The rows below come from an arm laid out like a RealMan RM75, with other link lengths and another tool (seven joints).
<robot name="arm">
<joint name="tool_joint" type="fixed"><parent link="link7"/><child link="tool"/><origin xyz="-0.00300 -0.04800 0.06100" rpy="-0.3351 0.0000 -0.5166"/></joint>
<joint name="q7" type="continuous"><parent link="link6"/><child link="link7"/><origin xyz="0.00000 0.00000 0.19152" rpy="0.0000 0.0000 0.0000"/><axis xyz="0 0 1"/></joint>
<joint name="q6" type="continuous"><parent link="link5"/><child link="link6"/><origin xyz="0.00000 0.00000 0.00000" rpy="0.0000 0.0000 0.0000"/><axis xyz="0 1 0"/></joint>
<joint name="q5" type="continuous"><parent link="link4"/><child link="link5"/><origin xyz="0.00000 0.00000 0.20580" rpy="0.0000 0.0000 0.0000"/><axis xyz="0 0 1"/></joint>
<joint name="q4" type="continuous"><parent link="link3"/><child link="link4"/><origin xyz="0.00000 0.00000 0.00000" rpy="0.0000 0.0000 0.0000"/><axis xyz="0 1 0"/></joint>
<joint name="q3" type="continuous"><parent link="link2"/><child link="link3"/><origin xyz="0.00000 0.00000 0.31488" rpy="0.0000 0.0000 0.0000"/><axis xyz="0 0 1"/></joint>
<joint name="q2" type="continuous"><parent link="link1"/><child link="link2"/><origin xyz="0.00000 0.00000 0.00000" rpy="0.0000 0.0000 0.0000"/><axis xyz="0 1 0"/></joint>
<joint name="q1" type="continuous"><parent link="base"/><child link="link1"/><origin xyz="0.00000 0.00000 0.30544" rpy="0.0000 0.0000 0.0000"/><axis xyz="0 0 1"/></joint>
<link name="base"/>
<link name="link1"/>
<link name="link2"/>
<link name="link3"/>
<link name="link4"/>
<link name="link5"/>
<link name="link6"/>
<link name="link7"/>
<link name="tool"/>
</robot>
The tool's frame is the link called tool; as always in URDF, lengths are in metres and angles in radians. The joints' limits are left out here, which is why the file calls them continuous.
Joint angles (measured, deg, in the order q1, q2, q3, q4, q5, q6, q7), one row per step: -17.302, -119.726, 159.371, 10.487, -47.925, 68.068, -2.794; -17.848, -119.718, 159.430, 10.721, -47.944, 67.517, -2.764; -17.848, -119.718, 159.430, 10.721, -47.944, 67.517, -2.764; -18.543, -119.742, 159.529, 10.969, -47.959, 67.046, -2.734; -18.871, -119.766, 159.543, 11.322, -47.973, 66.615, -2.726; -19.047, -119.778, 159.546, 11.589, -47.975, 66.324, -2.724; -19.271, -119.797, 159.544, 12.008, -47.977, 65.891, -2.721; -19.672, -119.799, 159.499, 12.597, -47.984, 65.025, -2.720; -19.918, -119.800, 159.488, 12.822, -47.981, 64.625, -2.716; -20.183, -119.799, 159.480, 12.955, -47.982, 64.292, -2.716; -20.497, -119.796, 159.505, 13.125, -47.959, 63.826, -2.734; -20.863, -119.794, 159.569, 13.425, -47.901, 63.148, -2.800; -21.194, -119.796, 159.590, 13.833, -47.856, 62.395, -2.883; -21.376, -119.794, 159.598, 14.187, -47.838, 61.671, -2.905; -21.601, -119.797, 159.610, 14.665, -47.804, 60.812, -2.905; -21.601, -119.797, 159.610, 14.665, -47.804, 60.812, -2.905; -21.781, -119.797, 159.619, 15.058, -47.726, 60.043, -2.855; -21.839, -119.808, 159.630, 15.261, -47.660, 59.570, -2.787; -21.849, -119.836, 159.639, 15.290, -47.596, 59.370, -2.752
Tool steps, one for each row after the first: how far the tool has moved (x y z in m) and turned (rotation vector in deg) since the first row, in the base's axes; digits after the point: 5 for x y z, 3 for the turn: 0.00276, 0.00339, -0.00184, -0.293, 0.112, -0.246; 0.00276, 0.00339, -0.00184, -0.293, 0.112, -0.246; 0.00722, 0.00754, -0.00397, -0.599, 0.154, -0.728; 0.00979, 0.00951, -0.00597, -0.838, 0.036, -0.854; 0.01135, 0.01054, -0.00735, -1.005, -0.068, -0.902; 0.01356, 0.01183, -0.00946, -1.253, -0.245, -0.943; 0.01607, 0.01424, -0.01260, -1.673, -0.344, -0.877; 0.01744, 0.01569, -0.01399, -1.874, -0.336, -0.905; 0.01870, 0.01726, -0.01499, -2.032, -0.278, -0.968; 0.02007, 0.01898, -0.01657, -2.301, -0.175, -1.020; 0.02182, 0.02077, -0.01920, -2.750, -0.092, -1.033; 0.02357, 0.02239, -0.02209, -3.212, -0.100, -0.957; 0.02404, 0.02316, -0.02460, -3.609, -0.034, -0.743; 0.02509, 0.02405, -0.02779, -4.098, 0.018, -0.542; 0.02509, 0.02405, -0.02779, -4.098, 0.018, -0.542; 0.02582, 0.02462, -0.03064, -4.547, 0.160, -0.389; 0.02582, 0.02458, -0.03243, -4.827, 0.312, -0.265; 0.02564, 0.02436, -0.03335, -4.969, 0.428, -0.210
